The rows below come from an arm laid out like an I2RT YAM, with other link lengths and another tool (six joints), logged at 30 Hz.
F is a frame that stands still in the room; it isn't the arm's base.
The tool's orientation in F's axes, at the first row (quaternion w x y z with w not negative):
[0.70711 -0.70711 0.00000 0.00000]
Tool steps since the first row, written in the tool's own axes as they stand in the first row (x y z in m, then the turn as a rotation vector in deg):
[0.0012 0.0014 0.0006 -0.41 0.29 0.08]
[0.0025 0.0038 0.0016 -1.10 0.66 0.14]
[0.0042 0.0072 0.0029 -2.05 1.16 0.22]
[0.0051 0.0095 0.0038 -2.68 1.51 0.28]
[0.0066 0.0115 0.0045 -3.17 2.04 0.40]
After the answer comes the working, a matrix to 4 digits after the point.
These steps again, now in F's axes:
[0.0012 0.0006 -0.0014 -0.41 0.08 -0.29]
[0.0025 0.0016 -0.0038 -1.10 0.14 -0.66]
[0.0042 0.0029 -0.0072 -2.05 0.22 -1.16]
[0.0051 0.0038 -0.0095 -2.68 0.28 -1.51]
[0.0066 0.0045 -0.0115 -3.17 0.40 -2.04]

The tool's axes in the first row as the columns of a matrix, in F's axes (rounded; the answer above uses it unrounded):
[1.0000 0.0000 0.0000]
[0.0000 0.0000 1.0000]
[0.0000 -1.0000 0.0000]

